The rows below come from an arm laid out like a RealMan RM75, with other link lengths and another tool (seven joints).
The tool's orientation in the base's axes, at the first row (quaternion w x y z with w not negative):
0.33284 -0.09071 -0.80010 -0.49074
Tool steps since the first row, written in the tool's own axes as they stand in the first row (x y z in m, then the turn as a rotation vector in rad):
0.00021 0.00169 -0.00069 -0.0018 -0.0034 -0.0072
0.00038 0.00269 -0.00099 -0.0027 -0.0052 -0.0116
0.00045 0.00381 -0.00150 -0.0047 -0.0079 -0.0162
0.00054 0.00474 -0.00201 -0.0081 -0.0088 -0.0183
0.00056 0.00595 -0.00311 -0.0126 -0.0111 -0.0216
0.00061 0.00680 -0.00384 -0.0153 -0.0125 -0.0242
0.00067 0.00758 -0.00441 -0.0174 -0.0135 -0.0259
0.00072 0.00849 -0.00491 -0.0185 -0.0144 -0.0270
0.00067 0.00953 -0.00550 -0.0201 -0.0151 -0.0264
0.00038 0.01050 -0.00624 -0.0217 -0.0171 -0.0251
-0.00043 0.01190 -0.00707 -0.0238 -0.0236 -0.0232
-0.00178 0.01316 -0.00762 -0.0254 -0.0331 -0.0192
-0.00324 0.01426 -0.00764 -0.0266 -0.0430 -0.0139
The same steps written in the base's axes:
0.00094 0.00023 0.00156 0.0030 -0.0075 -0.0014
0.00142 0.00044 0.00248 0.0047 -0.0119 -0.0020
0.00212 0.00056 0.00349 0.0070 -0.0168 -0.0038
0.00272 0.00058 0.00437 0.0101 -0.0184 -0.0060
0.00376 0.00025 0.00558 0.0139 -0.0216 -0.0095
0.00445 0.00005 0.00645 0.0165 -0.0240 -0.0114
0.00502 -0.00005 0.00722 0.0184 -0.0255 -0.0129
0.00564 -0.00002 0.00806 0.0193 -0.0267 -0.0139
0.00643 0.00001 0.00896 0.0199 -0.0263 -0.0156
0.00743 -0.00008 0.00970 0.0196 -0.0259 -0.0184
0.00908 0.00007 0.01046 0.0173 -0.0271 -0.0250
0.01095 0.00048 0.01069 0.0123 -0.0282 -0.0341
0.01259 0.00128 0.01059 0.0061 -0.0285 -0.0436

